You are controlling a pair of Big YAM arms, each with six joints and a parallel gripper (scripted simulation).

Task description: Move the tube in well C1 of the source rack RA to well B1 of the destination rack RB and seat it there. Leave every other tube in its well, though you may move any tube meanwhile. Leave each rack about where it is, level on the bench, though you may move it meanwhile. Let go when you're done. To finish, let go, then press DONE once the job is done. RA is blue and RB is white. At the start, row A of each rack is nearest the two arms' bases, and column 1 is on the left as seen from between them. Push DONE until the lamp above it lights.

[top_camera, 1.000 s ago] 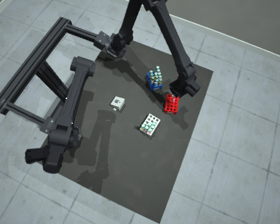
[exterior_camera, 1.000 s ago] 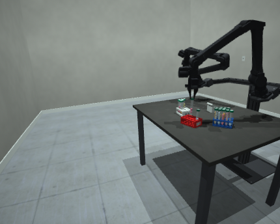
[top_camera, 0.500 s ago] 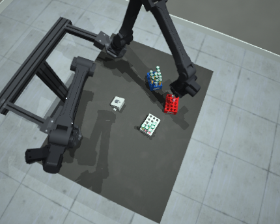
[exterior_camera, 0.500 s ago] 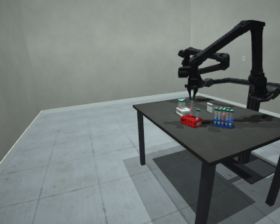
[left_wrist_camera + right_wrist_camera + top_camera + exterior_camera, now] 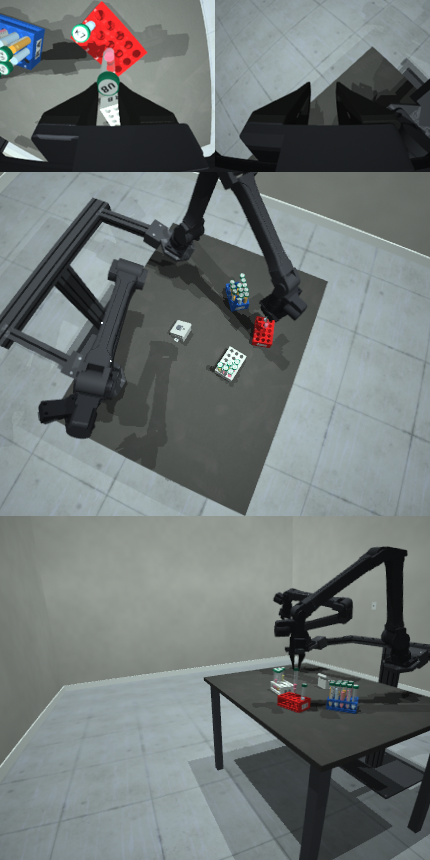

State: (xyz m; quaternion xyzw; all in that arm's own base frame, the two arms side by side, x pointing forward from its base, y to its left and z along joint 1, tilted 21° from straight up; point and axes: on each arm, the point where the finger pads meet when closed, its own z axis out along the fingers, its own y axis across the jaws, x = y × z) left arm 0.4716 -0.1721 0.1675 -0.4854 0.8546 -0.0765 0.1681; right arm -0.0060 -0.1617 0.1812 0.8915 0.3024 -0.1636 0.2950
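The tube is 60 mm below my left hand. From my left hand the other things lie so: white rack RB 200 mm to the right, 160 mm below, 80 mm behind; then red rack 160 mm below, 10 mm ahead; then white button box 360 mm behind, 140 mm to the right, 140 mm below.
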